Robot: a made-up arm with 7 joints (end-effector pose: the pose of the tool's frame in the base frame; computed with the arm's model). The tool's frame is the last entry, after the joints. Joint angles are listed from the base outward.
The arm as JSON. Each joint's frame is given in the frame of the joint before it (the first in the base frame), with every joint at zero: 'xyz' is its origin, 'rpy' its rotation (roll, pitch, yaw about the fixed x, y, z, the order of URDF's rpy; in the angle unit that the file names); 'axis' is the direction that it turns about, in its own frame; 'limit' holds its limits. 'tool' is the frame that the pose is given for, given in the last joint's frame.
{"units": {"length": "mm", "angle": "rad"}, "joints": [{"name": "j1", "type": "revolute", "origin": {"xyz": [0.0, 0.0, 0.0], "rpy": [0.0, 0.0, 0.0]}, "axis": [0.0, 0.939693, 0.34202], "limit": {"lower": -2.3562, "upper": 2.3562}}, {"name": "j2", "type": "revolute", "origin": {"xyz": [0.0, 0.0, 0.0], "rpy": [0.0, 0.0, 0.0]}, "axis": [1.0, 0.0, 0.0], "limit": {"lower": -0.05, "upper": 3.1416}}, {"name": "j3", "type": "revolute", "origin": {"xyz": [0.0, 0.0, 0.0], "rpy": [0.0, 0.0, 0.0]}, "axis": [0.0, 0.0, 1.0], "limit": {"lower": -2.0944, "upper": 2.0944}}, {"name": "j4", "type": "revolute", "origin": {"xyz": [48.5, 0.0, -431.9], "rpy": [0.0, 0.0, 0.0]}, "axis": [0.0, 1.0, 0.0], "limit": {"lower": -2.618, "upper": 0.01}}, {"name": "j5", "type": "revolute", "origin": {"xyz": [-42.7, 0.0, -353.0], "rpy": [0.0, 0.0, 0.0]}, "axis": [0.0, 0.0, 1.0], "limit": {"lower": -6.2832, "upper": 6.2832}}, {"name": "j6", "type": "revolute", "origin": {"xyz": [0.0, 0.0, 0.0], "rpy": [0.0, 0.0, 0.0]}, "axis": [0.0, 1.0, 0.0], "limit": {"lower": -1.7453, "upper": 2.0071}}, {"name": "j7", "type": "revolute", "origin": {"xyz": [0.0, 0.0, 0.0], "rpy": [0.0, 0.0, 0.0]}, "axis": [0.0, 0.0, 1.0], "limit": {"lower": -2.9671, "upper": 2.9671}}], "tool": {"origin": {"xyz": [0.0, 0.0, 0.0], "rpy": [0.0, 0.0, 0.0]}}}
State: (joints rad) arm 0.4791 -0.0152 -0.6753 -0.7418 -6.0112 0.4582 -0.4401
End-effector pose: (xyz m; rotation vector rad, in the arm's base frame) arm -0.1073 -0.1630 -0.7396 -0.3686 0.1251 -0.6487
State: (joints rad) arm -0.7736 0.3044 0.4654 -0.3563 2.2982 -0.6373 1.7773
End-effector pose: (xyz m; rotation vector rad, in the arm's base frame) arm 0.6288 0.1854 -0.4385 0.8941 0.1578 -1.5221
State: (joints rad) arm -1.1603 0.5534 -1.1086 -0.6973 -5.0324 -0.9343 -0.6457
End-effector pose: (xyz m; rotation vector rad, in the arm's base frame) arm 0.7389 0.0092 -0.2134 0.3533 -2.3429 -0.6484
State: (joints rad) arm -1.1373 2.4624 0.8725 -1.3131 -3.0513 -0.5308 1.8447
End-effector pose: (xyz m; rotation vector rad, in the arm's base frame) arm -0.3871 0.1593 0.5343 -3.0021 0.3246 -0.8586
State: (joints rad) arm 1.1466 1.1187 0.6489 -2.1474 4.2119 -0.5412 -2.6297
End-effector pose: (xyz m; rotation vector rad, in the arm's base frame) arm 0.0814 0.4273 -0.1475 0.0467 -0.7631 0.4173
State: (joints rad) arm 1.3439 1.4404 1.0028 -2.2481 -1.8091 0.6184 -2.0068
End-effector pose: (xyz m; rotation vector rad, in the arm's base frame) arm 0.1881 0.3827 -0.0203 -1.0671 -1.5634 0.3570
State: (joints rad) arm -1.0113 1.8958 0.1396 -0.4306 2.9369 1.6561 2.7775
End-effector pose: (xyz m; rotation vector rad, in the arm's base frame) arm 0.0797 0.6786 0.3891 -2.0363 1.3854 1.3593
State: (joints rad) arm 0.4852 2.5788 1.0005 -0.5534 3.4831 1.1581 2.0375
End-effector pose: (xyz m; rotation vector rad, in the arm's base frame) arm 0.3713 0.3024 0.6159 -1.9052 0.6263 1.2523
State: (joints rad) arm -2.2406 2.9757 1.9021 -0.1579 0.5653 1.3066 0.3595
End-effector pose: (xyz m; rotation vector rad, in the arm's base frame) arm -0.5472 0.4735 -0.3161 1.1839 2.0965 -0.1945
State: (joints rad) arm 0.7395 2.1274 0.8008 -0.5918 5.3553 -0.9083 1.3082
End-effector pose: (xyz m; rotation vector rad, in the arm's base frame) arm 0.3114 0.6167 0.3569 0.9576 -0.6575 -0.9099
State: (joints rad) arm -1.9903 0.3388 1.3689 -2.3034 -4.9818 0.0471 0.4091
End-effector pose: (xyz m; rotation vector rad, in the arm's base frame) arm 0.1832 0.2569 0.2598 1.2725 1.1875 0.0036
